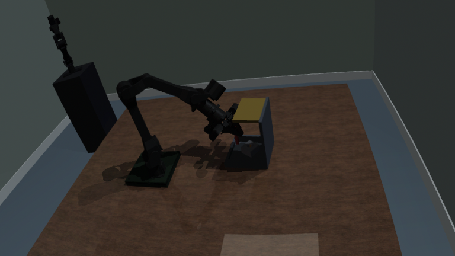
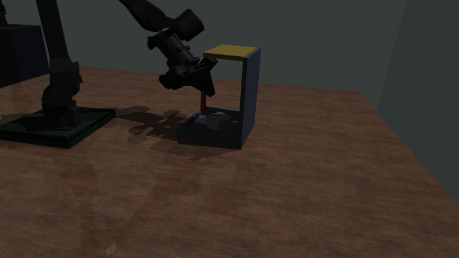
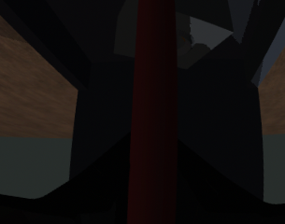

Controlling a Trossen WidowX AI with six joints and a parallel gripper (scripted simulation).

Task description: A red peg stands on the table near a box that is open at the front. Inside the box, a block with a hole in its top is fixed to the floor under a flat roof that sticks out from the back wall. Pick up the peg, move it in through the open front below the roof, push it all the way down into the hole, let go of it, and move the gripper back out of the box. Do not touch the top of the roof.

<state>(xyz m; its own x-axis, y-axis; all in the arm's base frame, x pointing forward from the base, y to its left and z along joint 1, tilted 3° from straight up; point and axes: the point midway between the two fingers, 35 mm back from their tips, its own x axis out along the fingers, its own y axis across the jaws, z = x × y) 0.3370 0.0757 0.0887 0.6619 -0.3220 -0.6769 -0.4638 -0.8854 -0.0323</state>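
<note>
The back wall is 90 mm ahead of my gripper tip, 30 mm to the right of it and 20 mm above it. Also, from my gripper tip: yellow roof 120 mm above, 40 mm ahead, 10 mm to the right; then red peg 30 mm behind, 10 mm to the left, 10 mm below.
</note>
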